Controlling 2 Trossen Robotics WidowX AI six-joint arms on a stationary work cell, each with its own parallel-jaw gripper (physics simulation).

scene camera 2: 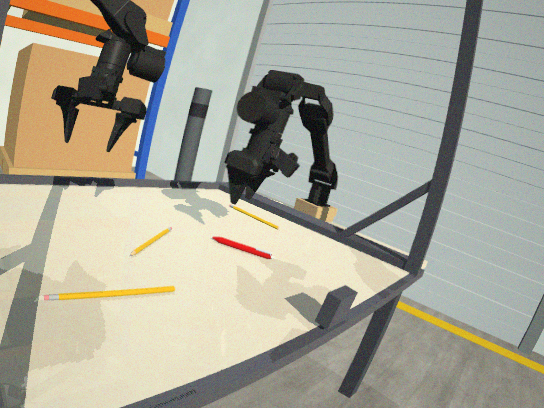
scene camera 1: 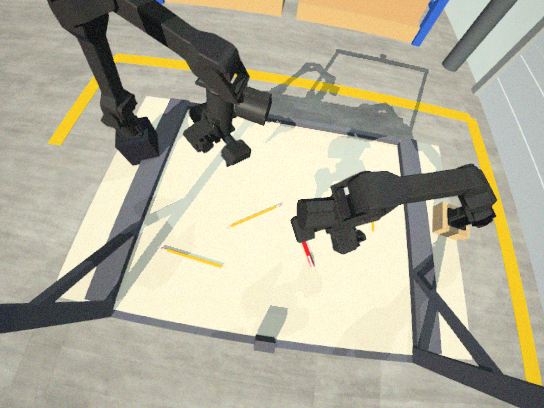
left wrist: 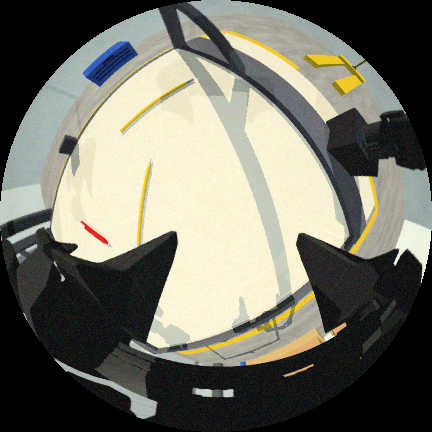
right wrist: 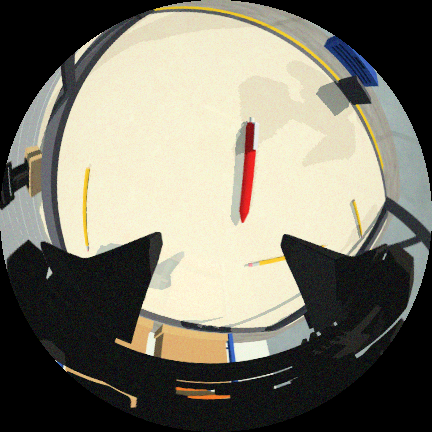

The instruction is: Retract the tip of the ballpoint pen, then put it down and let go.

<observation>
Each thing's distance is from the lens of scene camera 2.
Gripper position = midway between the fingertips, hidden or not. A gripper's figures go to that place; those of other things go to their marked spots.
left gripper (scene camera 2: 86, 147): 67 cm
right gripper (scene camera 2: 240, 201): 74 cm
small grey block (scene camera 2: 338, 302): 47 cm
</observation>
